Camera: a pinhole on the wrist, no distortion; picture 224 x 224 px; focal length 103.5 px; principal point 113.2 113.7 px. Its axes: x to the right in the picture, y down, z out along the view. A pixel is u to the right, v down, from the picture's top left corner.
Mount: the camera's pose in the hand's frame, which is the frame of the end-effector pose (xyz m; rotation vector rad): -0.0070 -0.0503 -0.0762 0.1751 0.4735 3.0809
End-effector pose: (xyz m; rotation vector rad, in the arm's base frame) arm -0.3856 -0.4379 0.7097 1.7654 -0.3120 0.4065
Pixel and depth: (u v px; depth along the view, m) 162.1 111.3 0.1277
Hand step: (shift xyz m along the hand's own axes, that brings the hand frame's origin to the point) -0.0524 -0.0072 0.0504
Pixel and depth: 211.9 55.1 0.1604
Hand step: -0.1405 0.0897 0.0650
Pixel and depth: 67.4 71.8 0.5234
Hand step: 0.2831 0.2995 0.3312
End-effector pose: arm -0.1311 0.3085 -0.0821 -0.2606 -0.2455 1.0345
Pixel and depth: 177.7 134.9 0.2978
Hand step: -0.1577 -0.0129 0.2443
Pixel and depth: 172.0 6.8 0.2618
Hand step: -0.1244 0.2911 0.1067
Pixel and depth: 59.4 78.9 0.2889
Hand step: 0.1753 0.1230 0.1522
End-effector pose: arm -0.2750 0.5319 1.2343 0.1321 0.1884 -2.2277
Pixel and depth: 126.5 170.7 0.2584
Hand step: -0.0110 -0.1078 0.2150
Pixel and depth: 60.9 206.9 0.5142
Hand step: 0.3085 -0.3480 0.5222
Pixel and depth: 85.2 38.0 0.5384
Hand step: 0.1998 0.4806 0.3001
